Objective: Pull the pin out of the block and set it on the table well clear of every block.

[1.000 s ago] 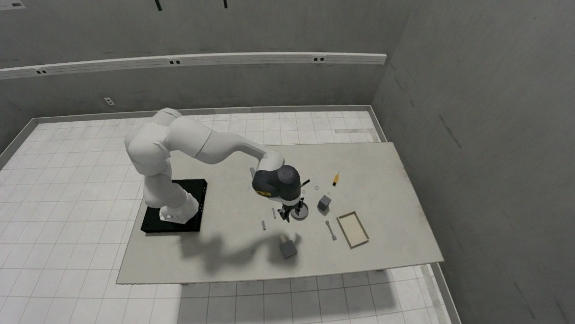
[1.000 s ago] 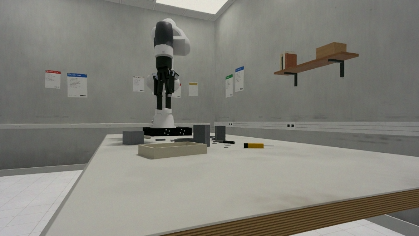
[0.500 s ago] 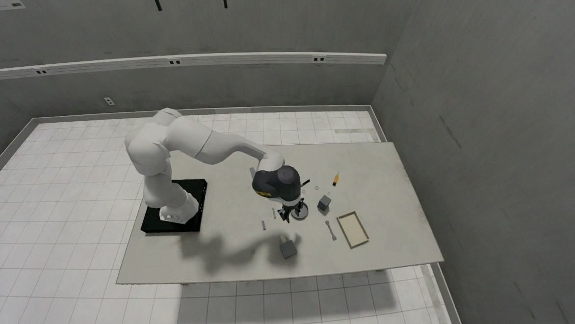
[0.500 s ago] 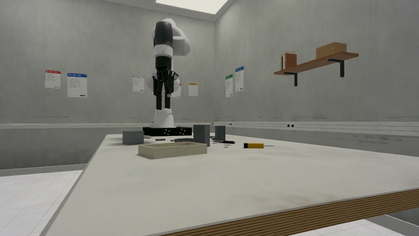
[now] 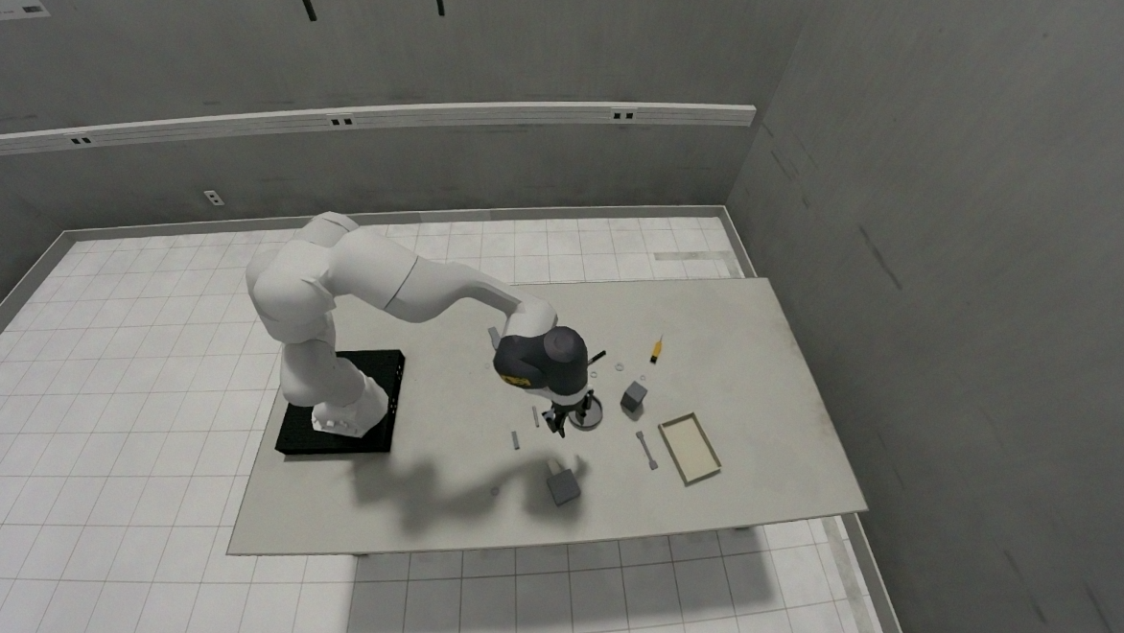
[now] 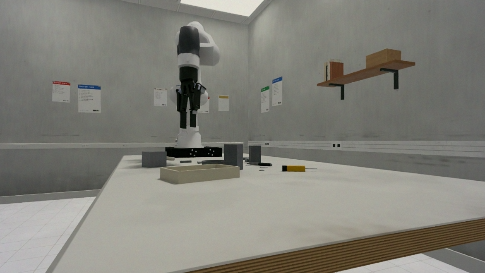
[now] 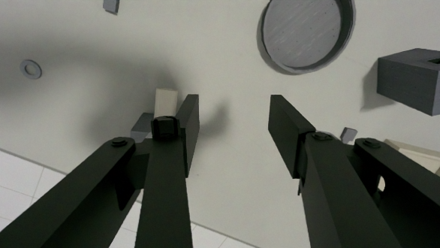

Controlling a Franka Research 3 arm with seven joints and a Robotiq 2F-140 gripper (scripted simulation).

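Right now my hand is 180 mm above the short rod, 90 mm to the right of it and 90 mm past it. Round my hand: wrench 240 mm ahead, 180 mm below, 40 mm to the right; flat grey bar 180 mm below, 150 mm behind, 20 mm to the left; round dish 180 mm below, 100 mm to the left, 60 mm ahead.
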